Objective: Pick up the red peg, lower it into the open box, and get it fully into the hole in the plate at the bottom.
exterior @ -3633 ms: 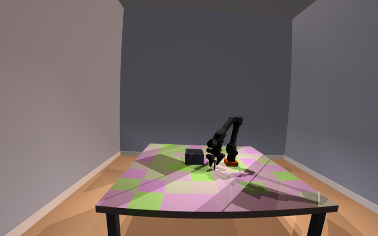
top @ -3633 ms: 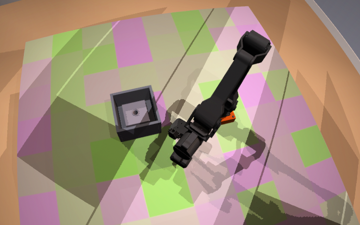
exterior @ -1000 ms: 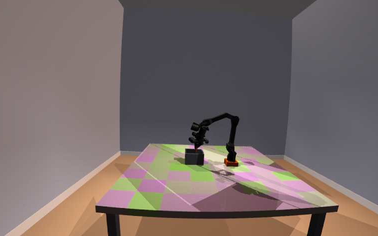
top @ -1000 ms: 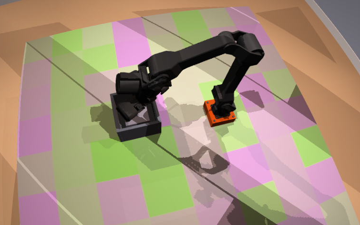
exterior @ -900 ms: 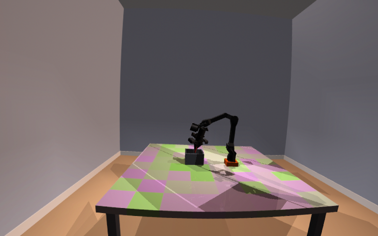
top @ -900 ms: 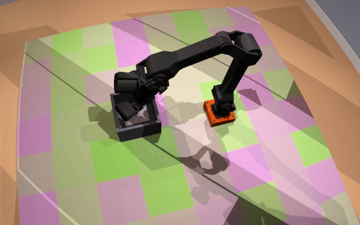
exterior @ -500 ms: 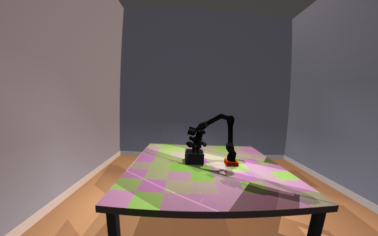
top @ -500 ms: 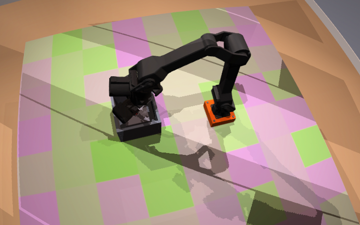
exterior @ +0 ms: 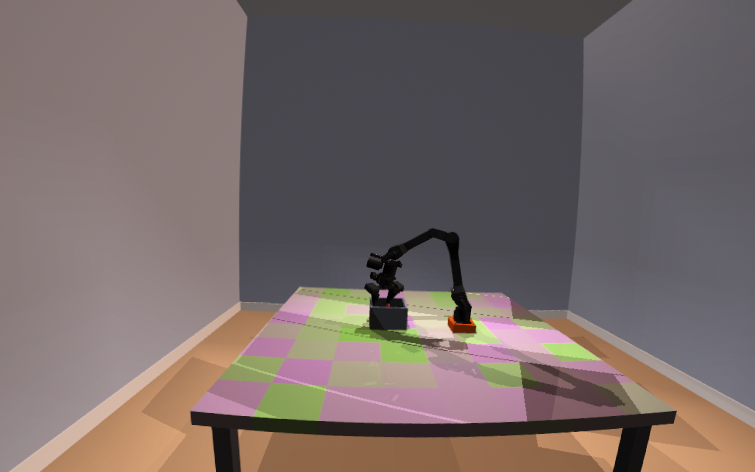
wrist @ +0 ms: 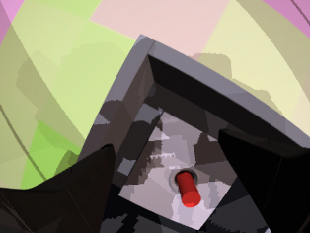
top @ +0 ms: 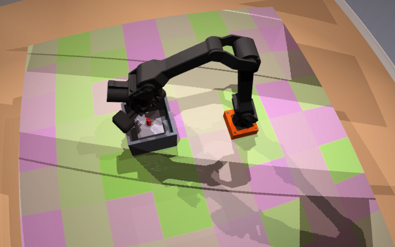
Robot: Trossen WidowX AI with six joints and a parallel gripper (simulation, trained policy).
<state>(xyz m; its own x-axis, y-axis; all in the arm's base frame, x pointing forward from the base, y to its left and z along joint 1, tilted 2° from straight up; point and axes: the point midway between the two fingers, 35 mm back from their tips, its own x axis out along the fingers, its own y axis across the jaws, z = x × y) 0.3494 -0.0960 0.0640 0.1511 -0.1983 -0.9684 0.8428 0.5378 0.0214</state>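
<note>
Right now my gripper tip is 30 mm past the red peg, 30 mm to the right of it and 30 mm above it. From my gripper tip the other things lie so: plate (30 mm behind, 30 mm to the left, 40 mm below); dark grey box (30 mm behind, 30 mm to the left, 60 mm below).
</note>
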